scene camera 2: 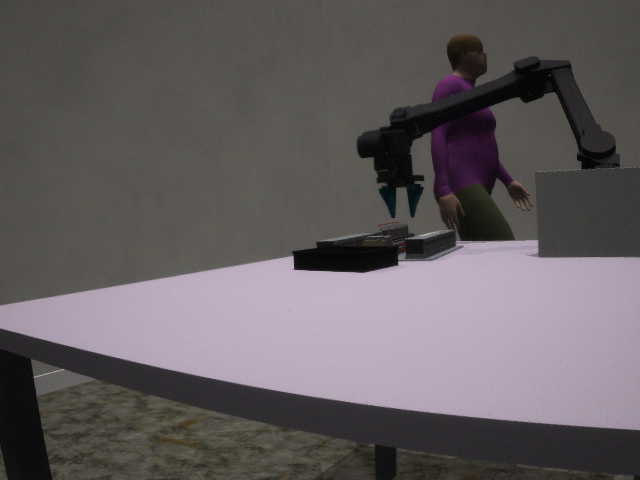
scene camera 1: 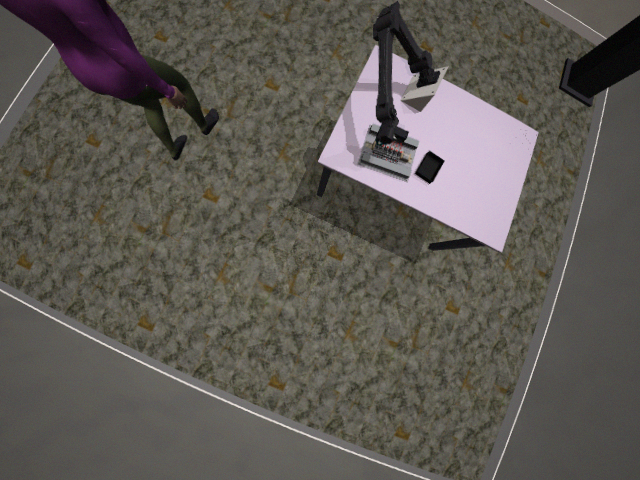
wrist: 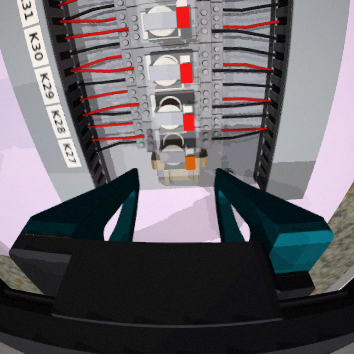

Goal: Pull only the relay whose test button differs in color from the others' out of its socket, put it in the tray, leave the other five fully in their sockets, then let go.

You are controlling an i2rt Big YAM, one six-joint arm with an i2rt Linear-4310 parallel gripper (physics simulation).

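Where they show: gripper, fingertip midpoint: [scene camera 2: 402, 217] [scene camera 1: 379, 141] [wrist: 176, 176]; arm's base, link origin: [scene camera 2: 605, 202] [scene camera 1: 428, 80].
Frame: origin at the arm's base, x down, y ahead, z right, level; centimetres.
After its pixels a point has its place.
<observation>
In the wrist view, the relay with the orange test button [wrist: 173, 156] @[x 3.2, y 49.6, z 11.6 cm] sits at the near end of the row, beside label K27 and the tan end bracket. Relays with red test buttons [wrist: 163, 70] @[x 3.2, y 48.9, z 6.4 cm] [wrist: 169, 118] @[x 3.2, y 49.3, z 9.1 cm] [wrist: 162, 21] @[x 3.2, y 48.8, z 3.9 cm] sit in sockets beyond it; the rest of the row is cut off. The black tray [scene camera 1: 430, 167] @[x 9.6, y 45.4, z -23.6 cm] [scene camera 2: 330, 259] @[x 7.9, y 46.3, z -28.2 cm] stands beside the relay panel [scene camera 1: 385, 167] @[x 5.8, y 60.5, z 2.7 cm] [scene camera 2: 431, 244] [wrist: 312, 90] @[x 5.7, y 59.3, z 7.0 cm] and looks empty in scene camera 1. My gripper [scene camera 2: 402, 215] @[x 2.1, y 49.9, z 12.4 cm] [wrist: 176, 176] @[x 2.1, y 49.9, z 12.4 cm] is part open and empty, pointing down above the panel. Its fingertips are hidden in scene camera 1.
Grey wire ducts [scene camera 2: 423, 246] @[x 7.2, y 35.8, z -10.0 cm] flank the relay row, with red and black wires running to the sockets. The arm's base stands on a pale block [scene camera 1: 421, 98] @[x 0.6, y 13.2, z -0.3 cm] [scene camera 2: 586, 214] @[x 2.0, y 3.6, z -5.8 cm] on the pink table [scene camera 1: 470, 170] @[x 10.0, y 34.4, z -48.7 cm] [scene camera 2: 258, 330] @[x 10.0, y 27.9, z -72.3 cm]. A person in purple [scene camera 1: 103, 62] [scene camera 2: 467, 134] stands beyond the table.
</observation>
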